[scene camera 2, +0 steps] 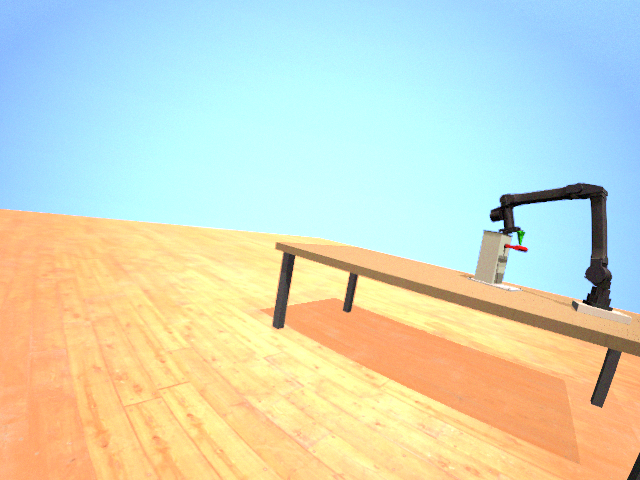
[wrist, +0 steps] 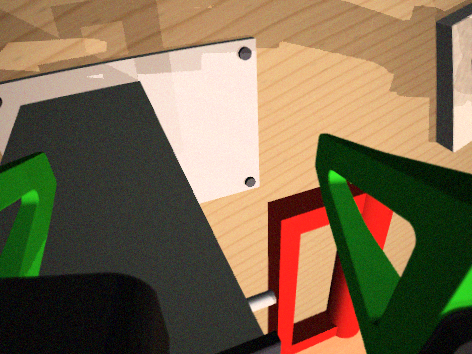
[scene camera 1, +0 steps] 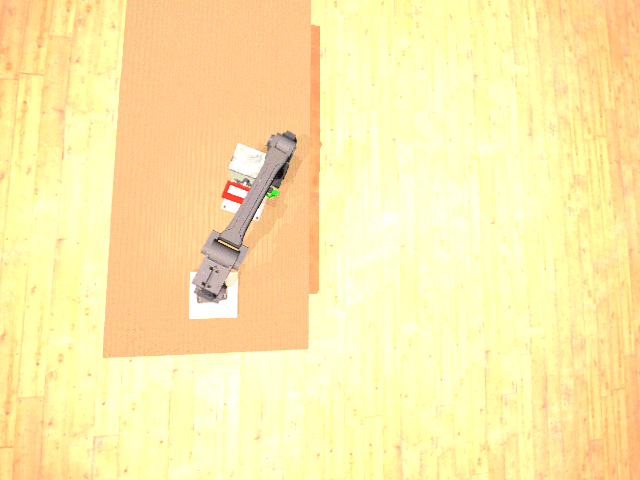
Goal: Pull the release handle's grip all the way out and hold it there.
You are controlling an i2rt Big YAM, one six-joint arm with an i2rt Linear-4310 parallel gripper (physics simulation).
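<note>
The release handle's red rectangular grip [scene camera 1: 225, 191] [scene camera 2: 518, 248] [wrist: 287, 280] sticks out from the side of an upright box [scene camera 1: 248, 160] [scene camera 2: 488, 258] [wrist: 125, 200]. A short silver rod [wrist: 262, 301] shows between box and grip in the wrist view. My gripper [scene camera 1: 271, 193] [scene camera 2: 521, 236] [wrist: 184, 157] is open and empty, with green fingers. It is above the handle's level, near the box top. In the wrist view its right finger overlaps part of the grip and its left finger is over the dark box. The arm hides part of the grip in scene camera 1.
The box stands on a white base plate [scene camera 1: 230, 205] [scene camera 2: 511, 287] [wrist: 225, 125] with dark bolts, on a wooden table [scene camera 1: 155, 155] [scene camera 2: 392, 268]. The arm's white mounting plate [scene camera 1: 212, 311] [scene camera 2: 602, 312] [wrist: 460, 100] lies on the grip's side of the box. The table's long edge is near the gripper.
</note>
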